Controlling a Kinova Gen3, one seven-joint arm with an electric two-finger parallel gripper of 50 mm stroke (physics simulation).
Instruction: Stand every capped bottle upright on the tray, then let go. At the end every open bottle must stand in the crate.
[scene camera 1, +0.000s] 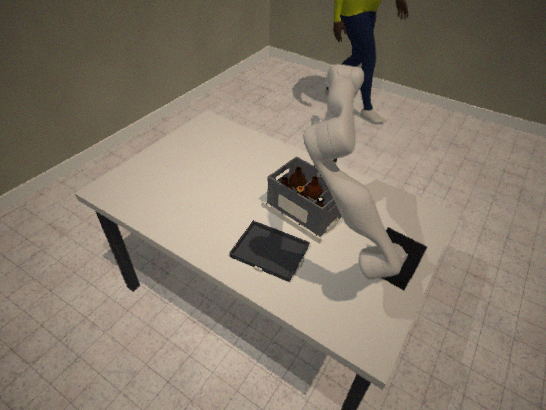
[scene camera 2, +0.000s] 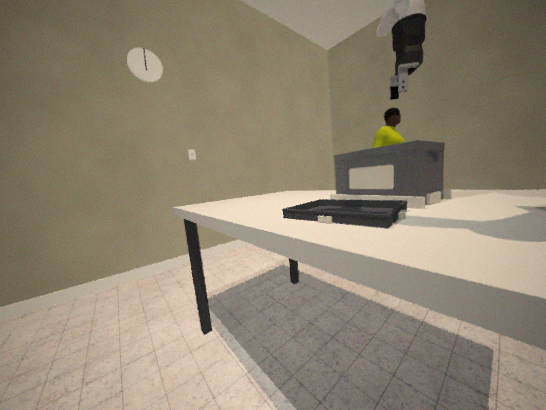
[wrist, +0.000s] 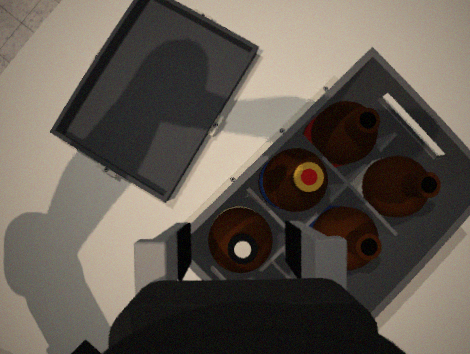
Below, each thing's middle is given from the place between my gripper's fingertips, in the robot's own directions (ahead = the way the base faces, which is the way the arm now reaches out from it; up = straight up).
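Scene:
The grey crate (scene camera 2: 415, 168) is 70 mm to the right of my hand and 70 mm ahead of it, and it sits 220 mm below. There is the dark tray (scene camera 1: 278, 253) too, which from my hand is 200 mm to the left, 60 mm ahead and 300 mm below.

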